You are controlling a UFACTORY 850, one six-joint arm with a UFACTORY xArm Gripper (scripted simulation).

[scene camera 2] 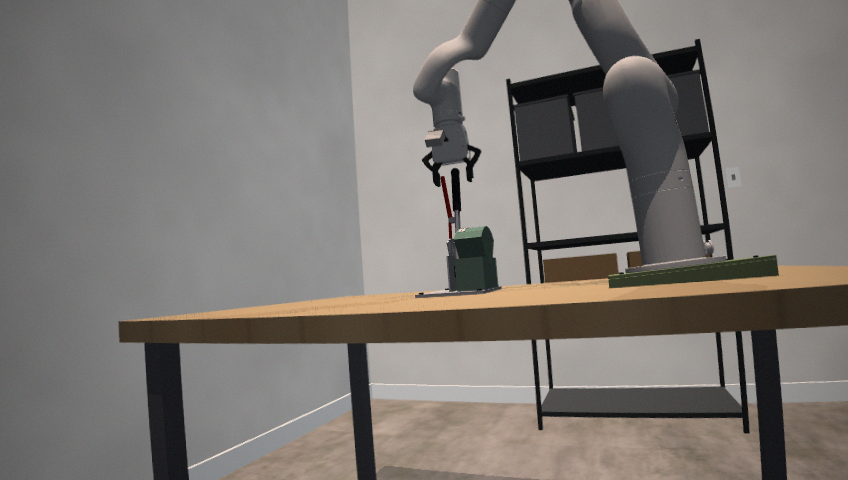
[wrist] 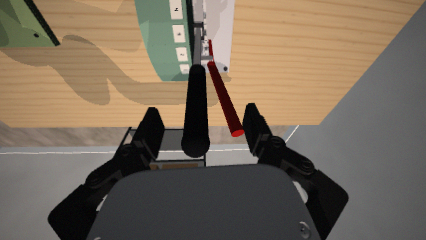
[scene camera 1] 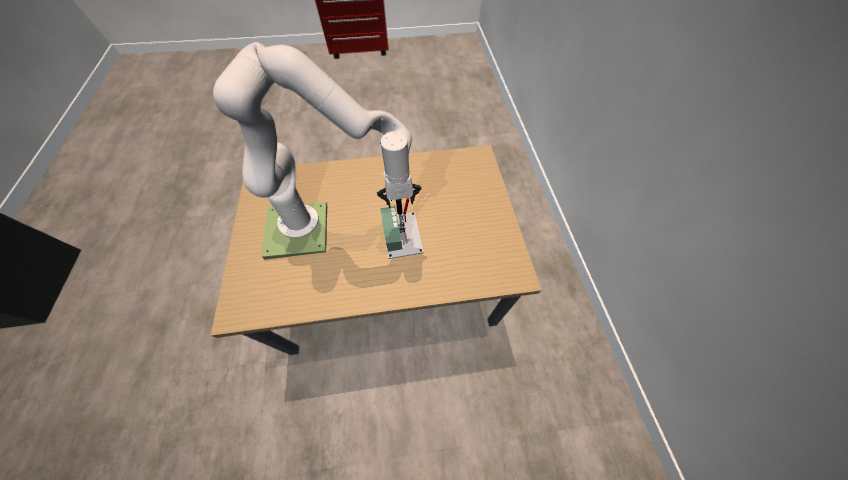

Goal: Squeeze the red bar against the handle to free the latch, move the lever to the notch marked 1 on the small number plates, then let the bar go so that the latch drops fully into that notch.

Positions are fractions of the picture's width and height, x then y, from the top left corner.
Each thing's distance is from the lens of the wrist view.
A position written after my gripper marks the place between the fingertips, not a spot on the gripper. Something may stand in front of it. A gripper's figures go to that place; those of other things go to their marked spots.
my gripper (wrist: 0.48, 0.48): 13 cm
red bar (wrist: 0.55, 0.52): 12 cm
